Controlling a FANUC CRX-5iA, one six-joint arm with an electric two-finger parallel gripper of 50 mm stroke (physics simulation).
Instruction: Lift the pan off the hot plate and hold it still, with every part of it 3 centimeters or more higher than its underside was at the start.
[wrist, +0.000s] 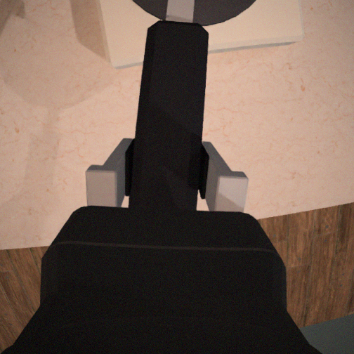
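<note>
The gripper appears in the picture, and so does a pan.
</note>
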